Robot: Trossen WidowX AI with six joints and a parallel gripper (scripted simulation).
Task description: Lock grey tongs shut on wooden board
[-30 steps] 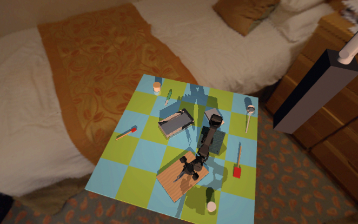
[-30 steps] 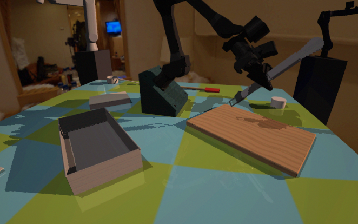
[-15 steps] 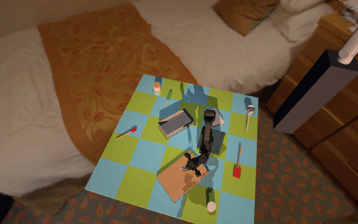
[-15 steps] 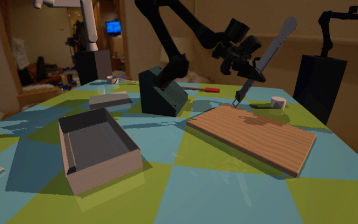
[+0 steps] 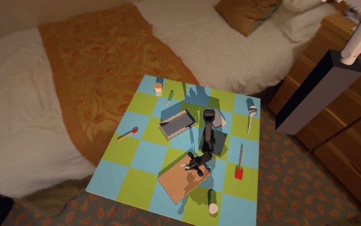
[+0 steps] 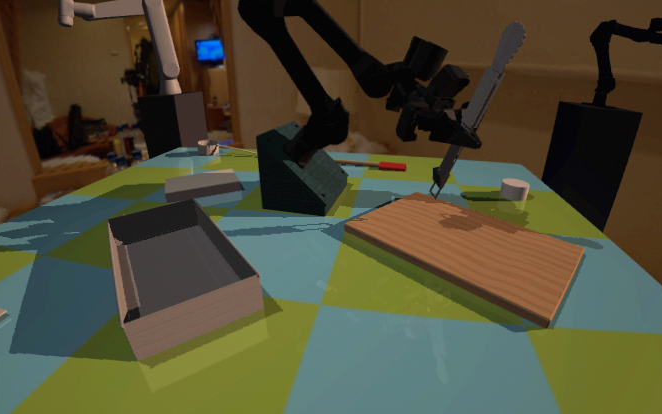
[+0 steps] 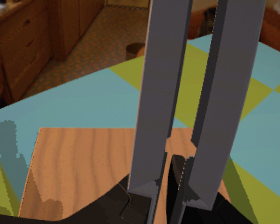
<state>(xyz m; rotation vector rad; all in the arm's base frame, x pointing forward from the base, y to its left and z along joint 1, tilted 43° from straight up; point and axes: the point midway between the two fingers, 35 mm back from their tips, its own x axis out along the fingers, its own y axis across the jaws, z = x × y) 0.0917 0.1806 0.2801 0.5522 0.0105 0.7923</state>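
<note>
Now: the wooden board 17 cm below my gripper tip. The rest, counted from my gripper tip: red-headed spatula: 42 cm behind, 22 cm to the right, 17 cm below; grey roasting tin: 20 cm ahead, 44 cm to the right, 15 cm below; white cylinder: 27 cm behind, 17 cm to the left, 16 cm below.
</note>
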